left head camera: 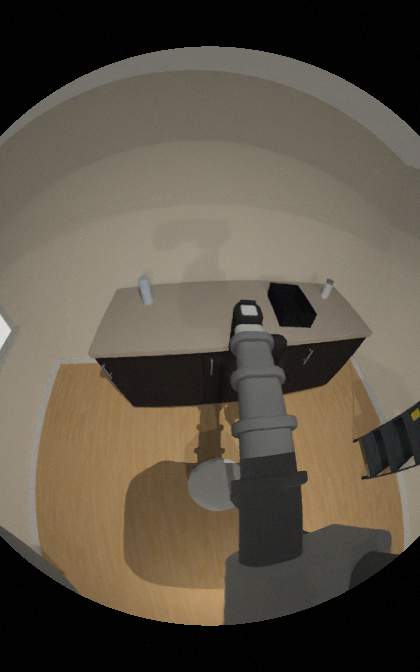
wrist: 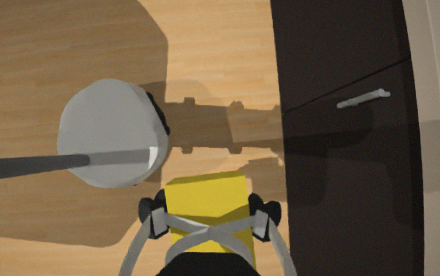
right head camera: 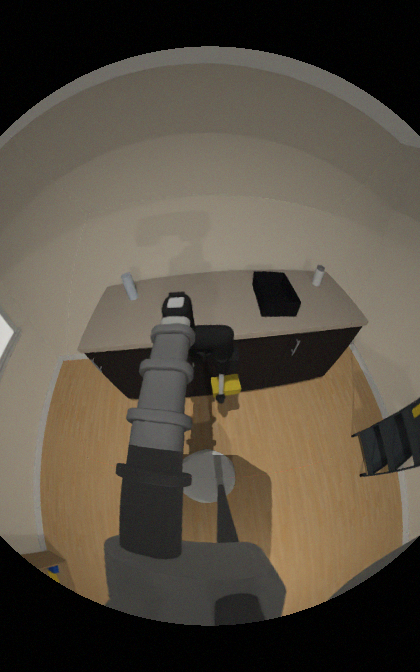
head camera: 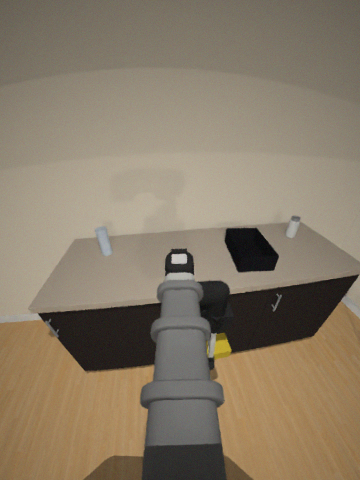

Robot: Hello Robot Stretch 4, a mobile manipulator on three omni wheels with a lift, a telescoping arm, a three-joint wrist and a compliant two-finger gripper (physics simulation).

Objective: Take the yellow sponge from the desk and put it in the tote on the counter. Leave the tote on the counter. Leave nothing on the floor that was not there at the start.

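Seen in the pictures: gripper, between the fingertips: point(wrist: 208, 207) point(head camera: 207, 352); robot's base, origin of its link: point(wrist: 122, 135).
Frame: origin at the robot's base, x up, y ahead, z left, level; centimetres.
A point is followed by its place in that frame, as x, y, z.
The yellow sponge point(head camera: 223, 346) {93.6, 37.0, -13.6} point(right head camera: 232, 384) point(wrist: 207, 195) {93.7, 37.3, -6.7} sits between the two fingertips of my gripper point(head camera: 212, 351) {88.8, 37.5, -8.7} point(right head camera: 221, 391) point(wrist: 208, 207) {88.8, 37.5, -8.7}, which is shut on it. The fingers press its opposite sides, and it is held above the floor in front of the counter's dark doors. The black open tote point(head camera: 257, 263) {93.8, 77.5, -40.3} point(left head camera: 298, 320) point(right head camera: 280, 309) stands on the right half of the counter point(head camera: 135, 272) {88.3, 79.3, 23.9} point(left head camera: 170, 330) point(right head camera: 115, 325). In the head views it is beyond my gripper and to the right. The sponge and fingers are hidden in the left head view.
A pale blue cylinder point(head camera: 103, 241) {98.6, 95.0, 44.5} point(left head camera: 145, 290) point(right head camera: 129, 286) stands at the counter's left, a white bottle point(head camera: 293, 228) {96.0, 109.6, -78.4} point(left head camera: 327, 290) point(right head camera: 318, 276) right of the tote. A dark cart point(left head camera: 371, 453) point(right head camera: 371, 451) stands at the right. My round base point(wrist: 112, 130) {18.7, 2.3, 1.3} shows in the wrist view.
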